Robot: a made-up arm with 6 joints.
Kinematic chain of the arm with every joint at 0, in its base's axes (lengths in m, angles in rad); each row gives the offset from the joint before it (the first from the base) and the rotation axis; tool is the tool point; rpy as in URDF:
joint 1: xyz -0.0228 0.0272 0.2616 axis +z
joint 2: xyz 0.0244 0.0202 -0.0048 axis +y
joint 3: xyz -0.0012 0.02 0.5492 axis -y
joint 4: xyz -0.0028 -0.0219 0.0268 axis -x
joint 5: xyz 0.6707 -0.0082 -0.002 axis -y
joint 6: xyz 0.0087 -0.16 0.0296 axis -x
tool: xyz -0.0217 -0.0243 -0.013 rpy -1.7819 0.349 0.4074
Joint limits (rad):
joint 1: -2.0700..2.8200
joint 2: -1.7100..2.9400
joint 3: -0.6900..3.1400
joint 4: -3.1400..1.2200
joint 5: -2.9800..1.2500
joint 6: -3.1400..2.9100
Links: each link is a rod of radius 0.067 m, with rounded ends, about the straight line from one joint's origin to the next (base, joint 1, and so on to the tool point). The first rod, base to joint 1, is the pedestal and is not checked.
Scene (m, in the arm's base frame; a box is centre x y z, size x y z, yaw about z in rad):
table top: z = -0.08
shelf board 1: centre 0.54 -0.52 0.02 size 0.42 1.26 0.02 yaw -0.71
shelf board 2: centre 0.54 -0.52 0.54 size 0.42 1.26 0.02 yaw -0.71
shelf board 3: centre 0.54 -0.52 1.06 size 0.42 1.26 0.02 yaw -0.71
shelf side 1: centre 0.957 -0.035 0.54 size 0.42 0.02 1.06 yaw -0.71
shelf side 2: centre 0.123 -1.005 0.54 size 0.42 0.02 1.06 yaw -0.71
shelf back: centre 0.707 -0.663 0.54 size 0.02 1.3 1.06 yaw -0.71
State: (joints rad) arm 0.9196 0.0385 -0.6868 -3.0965 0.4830 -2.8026
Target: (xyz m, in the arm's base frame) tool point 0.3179 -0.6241 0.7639
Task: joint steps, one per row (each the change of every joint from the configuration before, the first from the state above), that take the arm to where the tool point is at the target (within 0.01 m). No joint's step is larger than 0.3 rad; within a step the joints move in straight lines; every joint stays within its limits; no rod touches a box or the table.
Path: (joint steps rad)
1: -0.2406 -0.1370 0.0729 -0.0109 -0.2632 0.1390
2: -0.2406 -0.1369 0.0730 -0.0108 -0.2631 0.1389
3: -0.2405 -0.1370 0.0729 -0.0109 -0.2632 0.1390
4: -0.2406 -0.1369 0.0729 -0.0109 -0.2632 0.1389
5: -0.2529 0.1216 0.0846 0.0000 0.2100 -0.1005
6: -0.2528 0.1216 0.0846 0.0000 0.2099 -0.1006
7: -0.2529 0.1216 0.0846 0.0000 0.2100 -0.1005
8: -0.2528 0.1217 0.0846 0.0000 0.2099 -0.1005
9: -0.2528 0.1216 0.0846 0.0000 0.2100 -0.1006

